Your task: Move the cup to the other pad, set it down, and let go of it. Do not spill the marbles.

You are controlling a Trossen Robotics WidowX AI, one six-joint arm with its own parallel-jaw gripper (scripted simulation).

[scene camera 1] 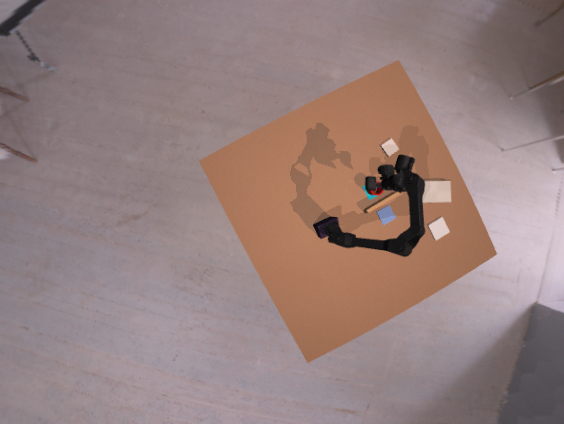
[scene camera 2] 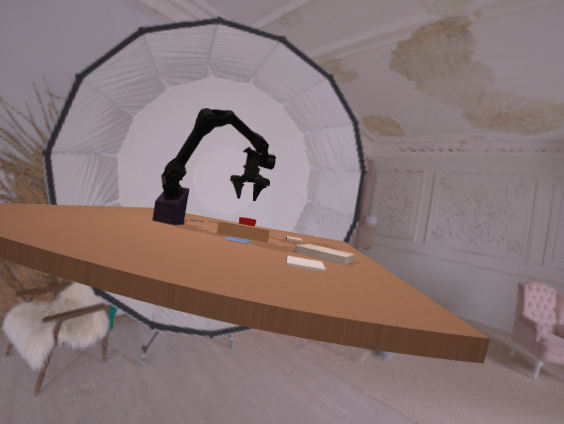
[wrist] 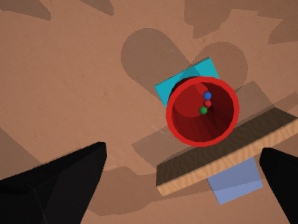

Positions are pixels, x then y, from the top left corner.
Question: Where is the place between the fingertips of my gripper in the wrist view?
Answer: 184, 153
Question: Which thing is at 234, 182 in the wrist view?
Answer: A pale blue pad.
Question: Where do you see a wooden bar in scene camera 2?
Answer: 224, 228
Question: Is my gripper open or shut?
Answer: Open.
